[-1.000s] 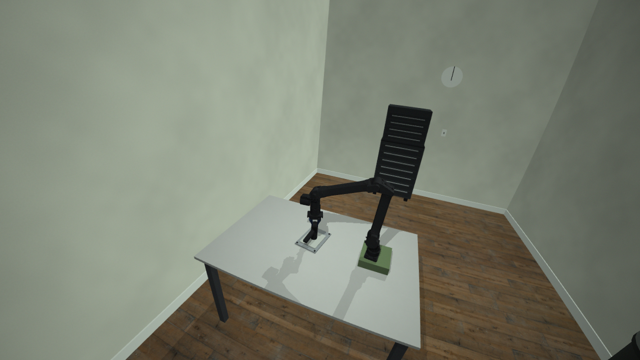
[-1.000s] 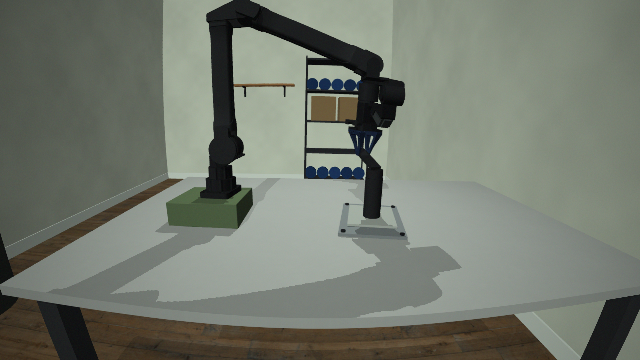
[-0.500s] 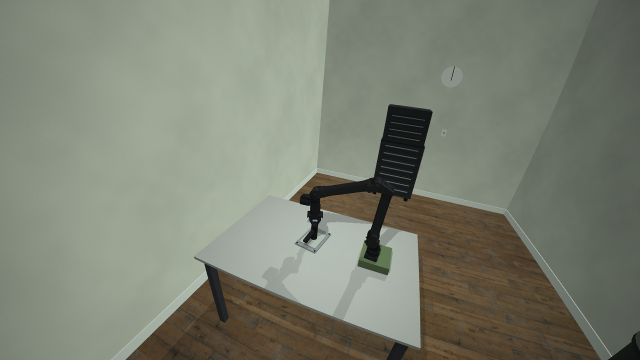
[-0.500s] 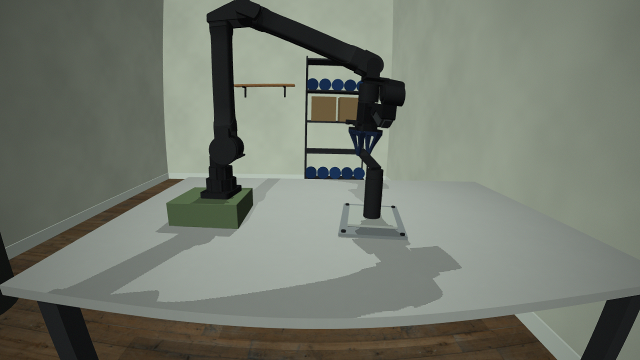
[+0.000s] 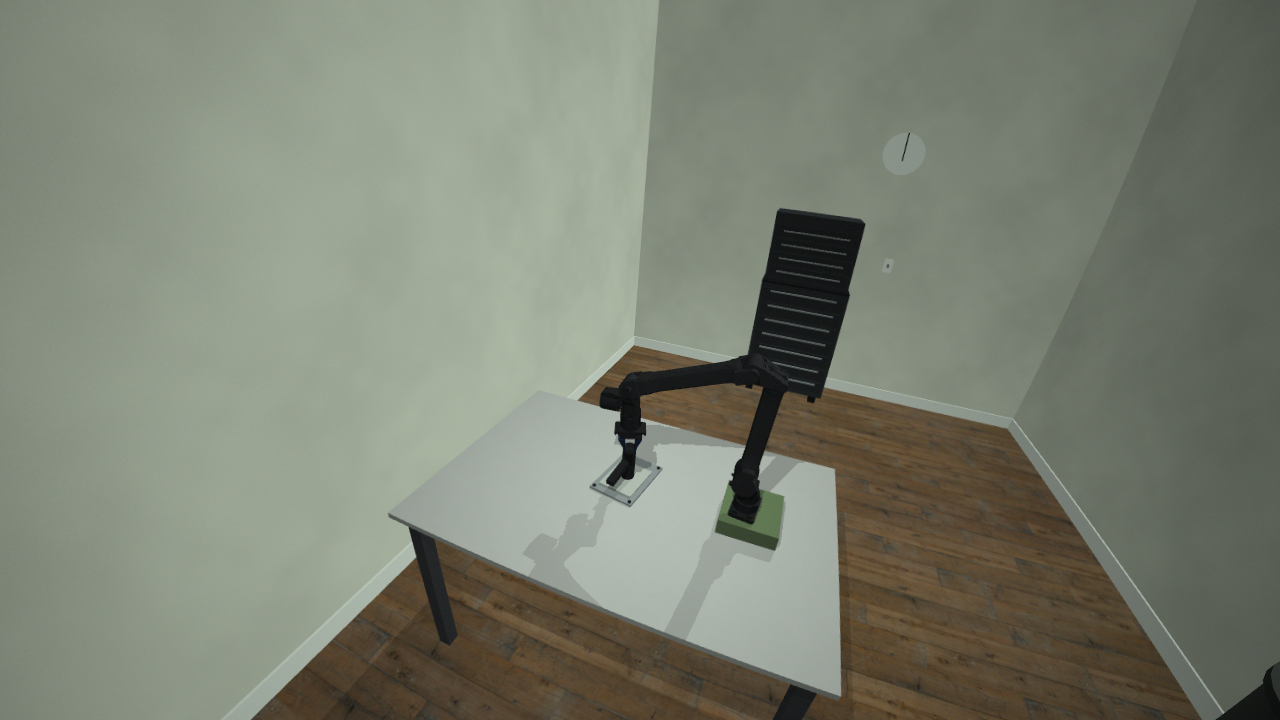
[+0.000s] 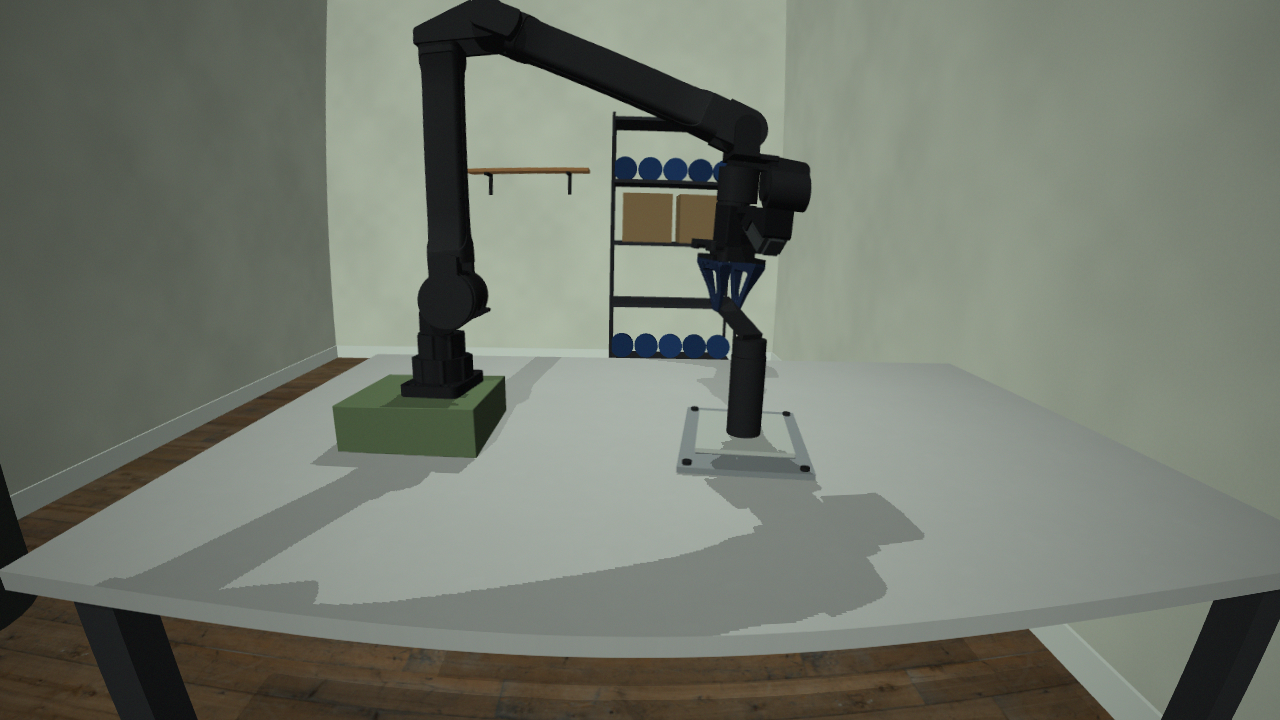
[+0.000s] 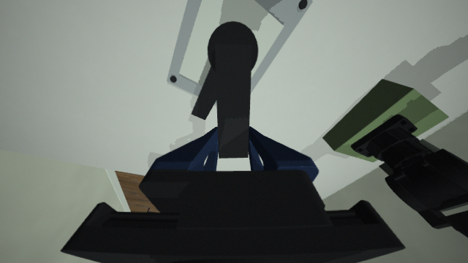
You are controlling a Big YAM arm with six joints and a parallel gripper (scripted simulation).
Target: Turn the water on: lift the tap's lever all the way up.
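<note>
The black lever lies 10 mm ahead of my hand, 20 mm to the right of it and 10 mm below it. Round my hand: tap (20 mm ahead, 40 mm to the right, 80 mm below).
</note>
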